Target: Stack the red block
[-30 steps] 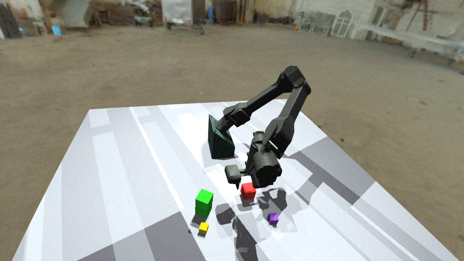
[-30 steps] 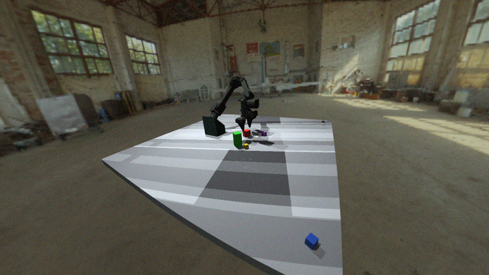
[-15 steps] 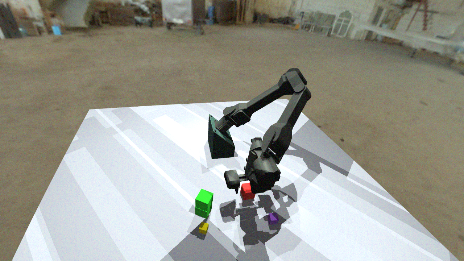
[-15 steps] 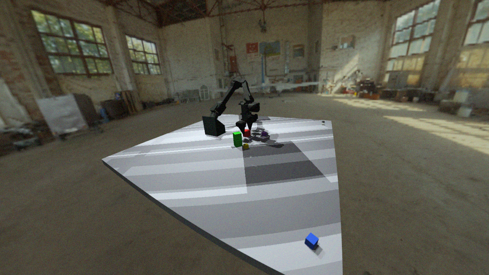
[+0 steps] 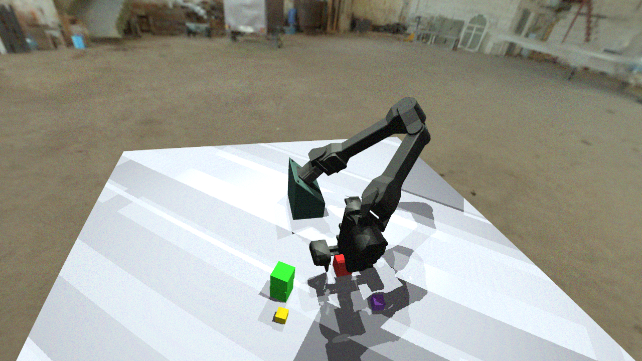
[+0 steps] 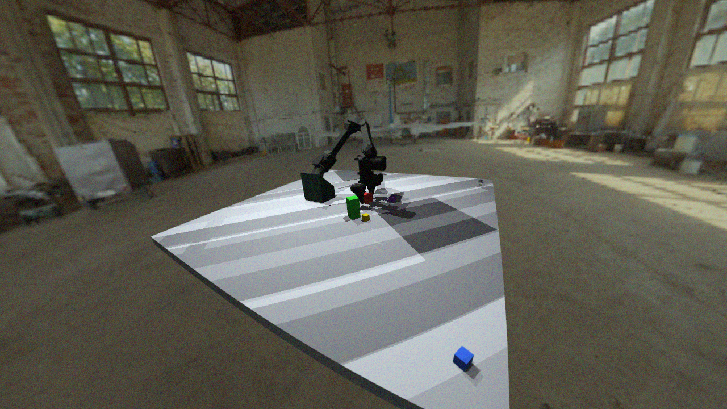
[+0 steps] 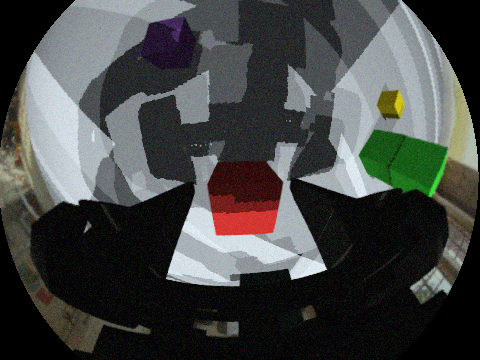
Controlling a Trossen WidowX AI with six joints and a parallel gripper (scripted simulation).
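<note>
Right now my gripper tip is 1 cm below the red block. Round my gripper tip: purple cube (11 cm ahead, 7 cm to the left, 1 cm above); then blue cube (59 cm ahead, 51 cm to the right); then yellow cube (12 cm ahead, 16 cm to the right).
</note>
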